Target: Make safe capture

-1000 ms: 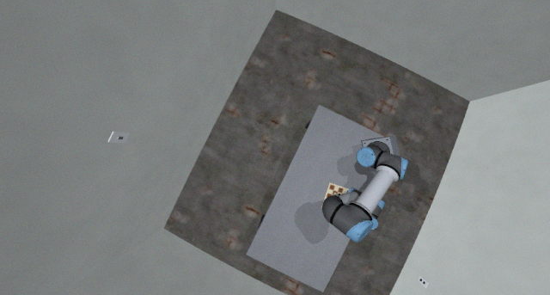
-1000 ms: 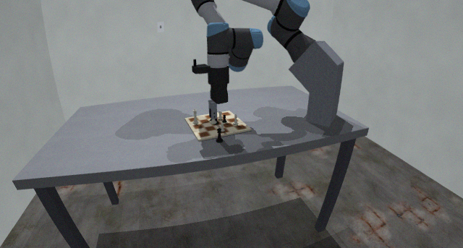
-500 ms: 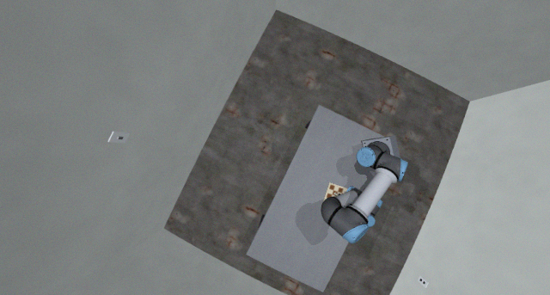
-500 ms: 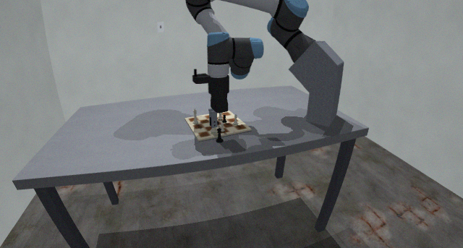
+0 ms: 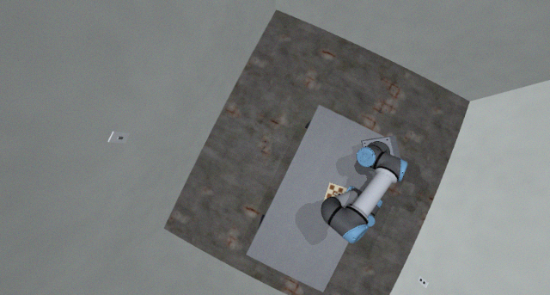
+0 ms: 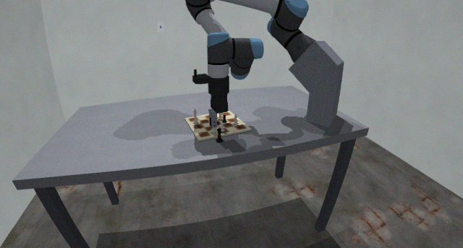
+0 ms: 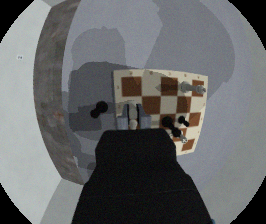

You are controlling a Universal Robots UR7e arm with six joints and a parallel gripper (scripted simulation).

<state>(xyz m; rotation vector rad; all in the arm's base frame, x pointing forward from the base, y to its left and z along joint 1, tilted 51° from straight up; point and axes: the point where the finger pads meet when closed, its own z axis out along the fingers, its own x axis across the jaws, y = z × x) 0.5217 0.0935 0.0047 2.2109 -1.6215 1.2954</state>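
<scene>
My hand is 3 cm past the small chessboard, 8 cm to the left of it and 5 cm above it.
</scene>
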